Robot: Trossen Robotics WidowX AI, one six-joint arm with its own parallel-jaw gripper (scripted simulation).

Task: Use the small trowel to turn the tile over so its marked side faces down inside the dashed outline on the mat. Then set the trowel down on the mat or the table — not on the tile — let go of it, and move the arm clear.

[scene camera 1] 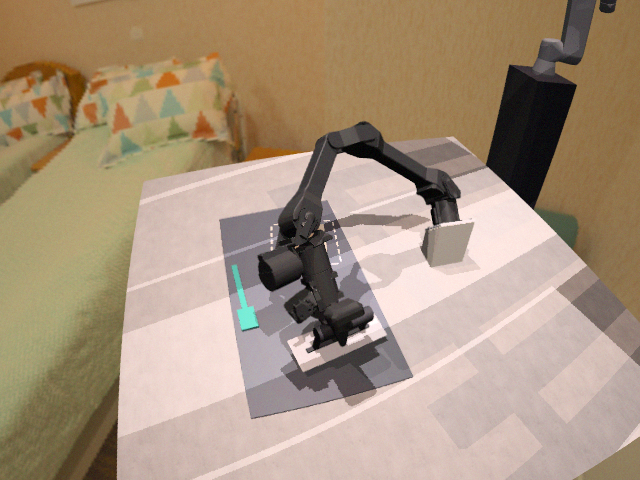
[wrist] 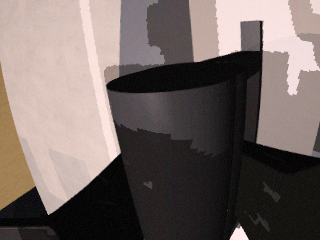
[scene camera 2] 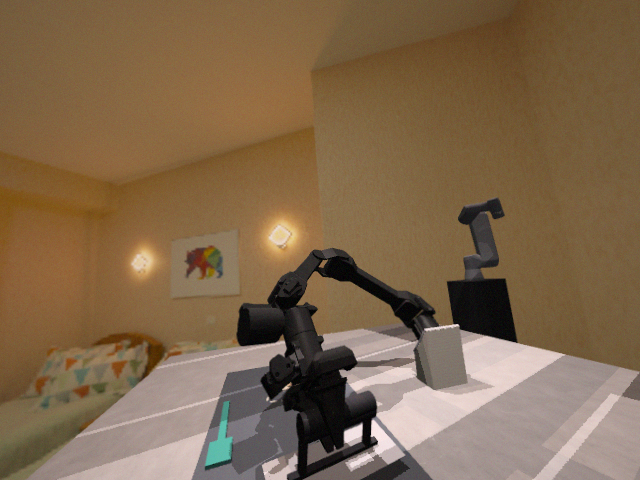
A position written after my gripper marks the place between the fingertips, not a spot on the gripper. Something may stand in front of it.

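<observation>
I can see my gripper [scene camera 2: 335, 450] [scene camera 1: 339, 343] [wrist: 171, 145], and so it is my own gripper that I find in scene camera 2, in scene camera 1 and in the wrist view.
</observation>
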